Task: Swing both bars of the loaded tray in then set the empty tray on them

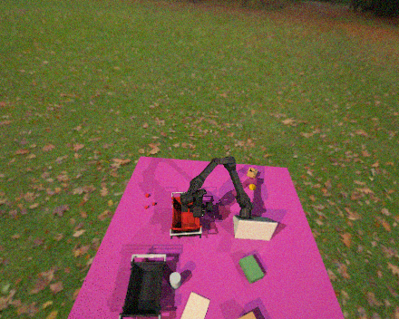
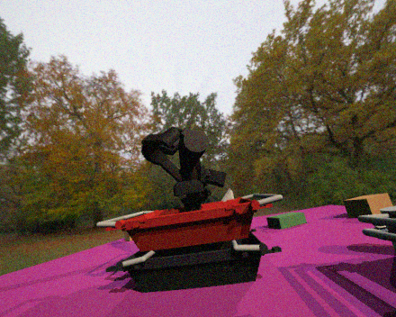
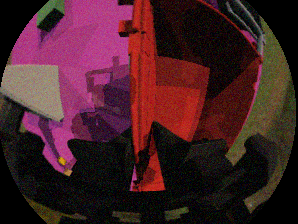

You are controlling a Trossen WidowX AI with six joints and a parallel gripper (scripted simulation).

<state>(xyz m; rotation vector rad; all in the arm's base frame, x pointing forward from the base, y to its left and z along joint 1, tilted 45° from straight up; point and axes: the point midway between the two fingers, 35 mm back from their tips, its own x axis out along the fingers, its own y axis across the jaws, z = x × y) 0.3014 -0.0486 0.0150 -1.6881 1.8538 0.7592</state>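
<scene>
The red tray is 7 cm ahead of my gripper tip and 3 cm above it. Round my gripper tip: slab (3 cm ahead, 50 cm to the left, 8 cm below); green block (29 cm behind, 31 cm to the left, 6 cm below); brown box (21 cm behind, 59 cm to the left, 5 cm below).
</scene>
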